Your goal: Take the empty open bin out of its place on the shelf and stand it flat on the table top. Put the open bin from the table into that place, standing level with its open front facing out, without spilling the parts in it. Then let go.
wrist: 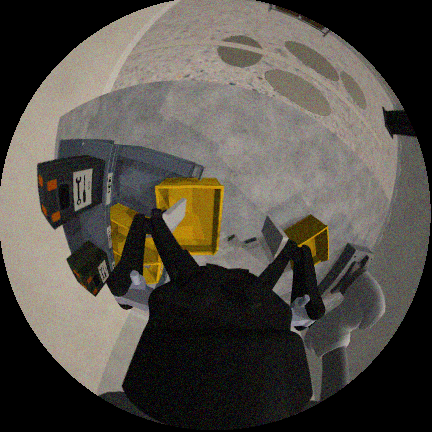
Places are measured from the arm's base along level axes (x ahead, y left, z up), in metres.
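Where they show: gripper, between the fingertips: [225, 215]; arm's base, origin of its link: [349, 276].
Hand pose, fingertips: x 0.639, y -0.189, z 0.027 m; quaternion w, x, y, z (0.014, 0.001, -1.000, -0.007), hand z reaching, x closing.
Observation:
Things, the pixels of their top centre, and the offset from my fingertips. "spot": a spot on its surface instead. Level surfaces: height alone.
- large yellow bin, a spot on its surface: [204, 212] spot: 0.037 m ahead, 0.033 m left, 0.075 m down
- smaller-looking yellow bin, a spot on its surface: [310, 231] spot: 0.203 m back, 0.012 m left, 0.028 m down
- blue-grey shelf, a spot on its surface: [86, 147] spot: 0.296 m ahead, 0.094 m right, 0.015 m up
- grey table top, height of its surface: 0.087 m down
A large yellow bin [204, 212] is left of the view's middle, beside the shelf, its open side toward the camera; no parts show in what is visible of its inside. A smaller-looking yellow bin [310, 231] is at the right, partly hidden by the right finger; its contents are hidden. The blue-grey shelf [86, 147] is at the left, with an unfilled compartment beside more yellow bins [122, 218]. My gripper [225, 215] is open and empty. Its left fingertip overlaps the large bin in view; whether they touch I cannot tell. Its right fingertip shows left of the other bin.
Two dark cases with orange patches [72, 187] [90, 267] are on the shelf's far left side. The grey table top [250, 130] stretches behind the bins. A grey fixture [342, 267] and pale rounded arm parts [370, 302] are at the lower right.

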